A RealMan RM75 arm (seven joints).
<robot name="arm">
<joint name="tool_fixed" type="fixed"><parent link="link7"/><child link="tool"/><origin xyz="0 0 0" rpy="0 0 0"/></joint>
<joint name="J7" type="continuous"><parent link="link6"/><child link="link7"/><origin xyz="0 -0.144 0" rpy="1.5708 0 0"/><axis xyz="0 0 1"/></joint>
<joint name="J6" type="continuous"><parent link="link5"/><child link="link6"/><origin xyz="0 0 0" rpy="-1.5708 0 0"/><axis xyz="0 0 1"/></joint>
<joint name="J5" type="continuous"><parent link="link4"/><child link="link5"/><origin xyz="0 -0.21 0" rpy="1.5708 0 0"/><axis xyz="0 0 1"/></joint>
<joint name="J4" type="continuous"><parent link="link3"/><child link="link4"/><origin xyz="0 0 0" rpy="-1.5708 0 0"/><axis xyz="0 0 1"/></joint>
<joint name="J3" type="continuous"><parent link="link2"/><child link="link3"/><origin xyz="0 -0.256 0" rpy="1.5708 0 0"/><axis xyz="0 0 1"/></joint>
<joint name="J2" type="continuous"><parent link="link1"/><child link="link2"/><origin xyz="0 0 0" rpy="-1.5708 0 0"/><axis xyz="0 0 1"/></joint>
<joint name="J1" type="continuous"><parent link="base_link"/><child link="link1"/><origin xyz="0 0 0.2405" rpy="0 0 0"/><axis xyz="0 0 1"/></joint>
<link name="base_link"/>
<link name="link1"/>
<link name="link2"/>
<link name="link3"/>
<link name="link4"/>
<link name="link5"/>
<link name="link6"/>
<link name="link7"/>
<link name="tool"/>
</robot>
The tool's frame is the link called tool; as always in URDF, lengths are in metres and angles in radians. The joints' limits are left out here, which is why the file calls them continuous.
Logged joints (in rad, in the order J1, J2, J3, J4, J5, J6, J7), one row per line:
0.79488, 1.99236, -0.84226, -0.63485, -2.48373, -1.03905, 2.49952
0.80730, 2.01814, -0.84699, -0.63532, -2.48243, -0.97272, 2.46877
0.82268, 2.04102, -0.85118, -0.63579, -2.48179, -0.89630, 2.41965
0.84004, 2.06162, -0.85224, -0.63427, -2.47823, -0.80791, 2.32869
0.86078, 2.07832, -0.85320, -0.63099, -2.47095, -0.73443, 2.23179
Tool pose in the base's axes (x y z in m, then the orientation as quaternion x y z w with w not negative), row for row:
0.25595, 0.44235, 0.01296, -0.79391, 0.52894, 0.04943, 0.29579
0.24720, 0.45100, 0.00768, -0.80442, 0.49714, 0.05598, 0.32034
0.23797, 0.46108, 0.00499, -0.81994, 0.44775, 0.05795, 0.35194
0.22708, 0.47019, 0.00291, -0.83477, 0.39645, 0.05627, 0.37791
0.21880, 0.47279, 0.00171, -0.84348, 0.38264, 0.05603, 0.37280
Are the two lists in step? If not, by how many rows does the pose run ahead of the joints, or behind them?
The pose runs 1 row ahead of the joints: the pose in row i belongs to the joints in row i + 1.
